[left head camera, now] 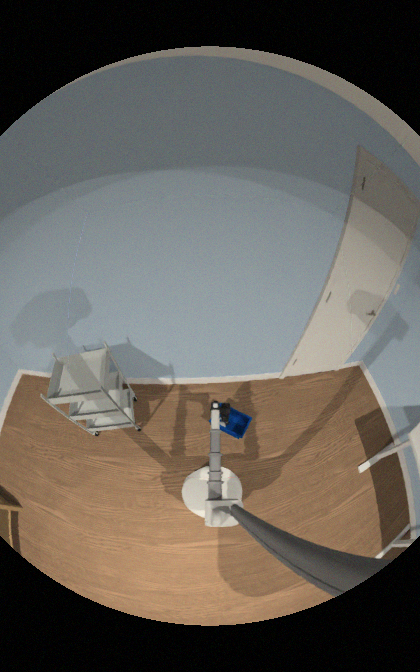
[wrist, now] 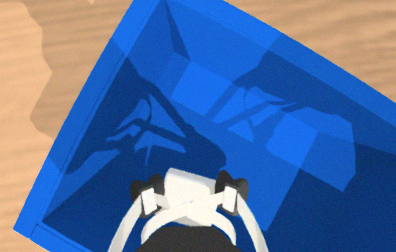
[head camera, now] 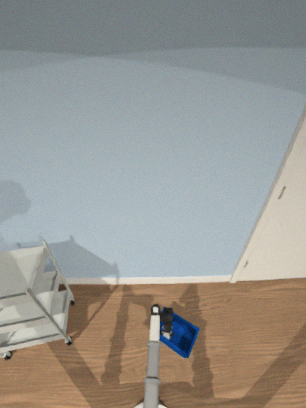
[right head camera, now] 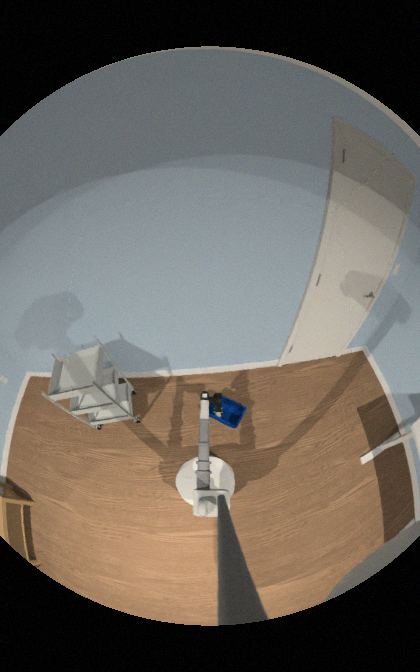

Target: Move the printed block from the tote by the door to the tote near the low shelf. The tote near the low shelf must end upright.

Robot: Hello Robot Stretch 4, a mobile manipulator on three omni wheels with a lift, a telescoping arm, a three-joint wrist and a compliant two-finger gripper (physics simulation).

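Places are measured from the robot's base along level axes (x back, y right, z up), in millimetres.
Where they show: gripper, between the fingertips: (left head camera: 221, 423) (wrist: 189, 186) (head camera: 166, 334).
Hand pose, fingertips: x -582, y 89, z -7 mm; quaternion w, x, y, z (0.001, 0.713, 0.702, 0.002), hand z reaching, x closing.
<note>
Things, the pixels of their top centre, and the offset from my fingertips. "pt": a spot on its surface instead.
- white printed block, centre of its top: (wrist: 188, 202) dx +11, dy -1, dz +22 mm
- grey wheeled cart, a spot on its surface: (left head camera: 80, 372) pt dx -22, dy -985, dz +641 mm
The blue tote by the door (head camera: 193, 343) (left head camera: 246, 430) (right head camera: 241, 418) (wrist: 80, 117) stands upright on the wooden floor, below the end of my extended arm. The white printed block (wrist: 187, 185) is inside it, toward one end. My gripper (head camera: 167, 334) (left head camera: 223, 422) (right head camera: 218, 412) (wrist: 189, 186) reaches down into the tote. In the wrist view its two dark fingertip pads touch the block on opposite sides, so it is shut on the block. The block's near part is hidden by the finger bands. The tote near the low shelf does not show in these views.
A grey wheeled cart (head camera: 15, 267) (left head camera: 80, 372) (right head camera: 77, 372) stands left of the tote near the wall. The pale door (head camera: 280, 225) (left head camera: 370, 240) (right head camera: 360, 225) is at the right. Wooden furniture (right head camera: 15, 492) shows at lower left, and a white leg (left head camera: 385, 455) (right head camera: 387, 446) at the right.
</note>
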